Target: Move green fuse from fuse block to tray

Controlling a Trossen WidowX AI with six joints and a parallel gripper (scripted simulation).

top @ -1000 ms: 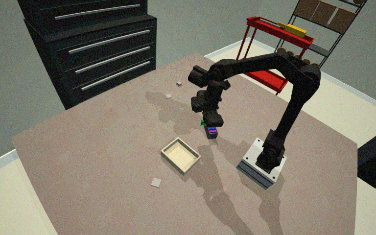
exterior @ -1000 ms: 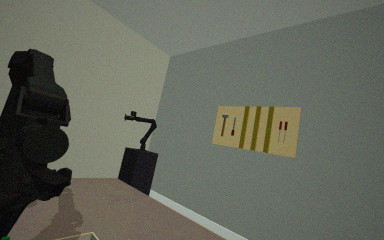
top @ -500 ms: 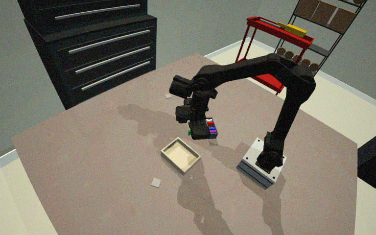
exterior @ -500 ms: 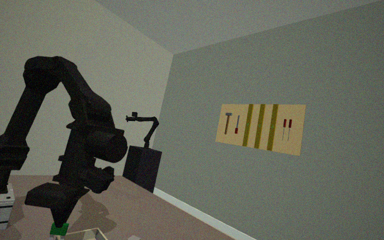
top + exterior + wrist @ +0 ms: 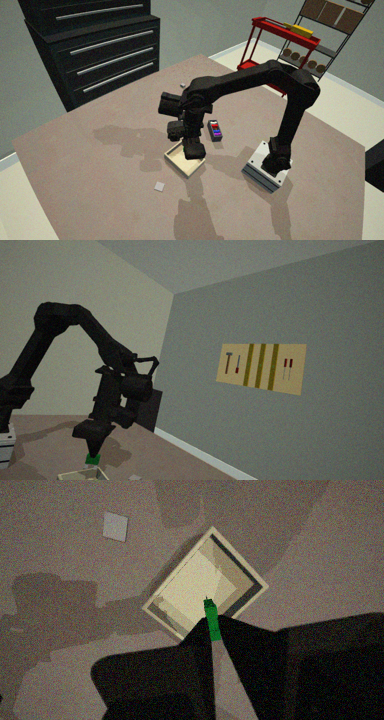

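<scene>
Right now my gripper tip is 10 mm above the green fuse. The rest, counted from my gripper tip: cream tray (90 mm below).
</scene>
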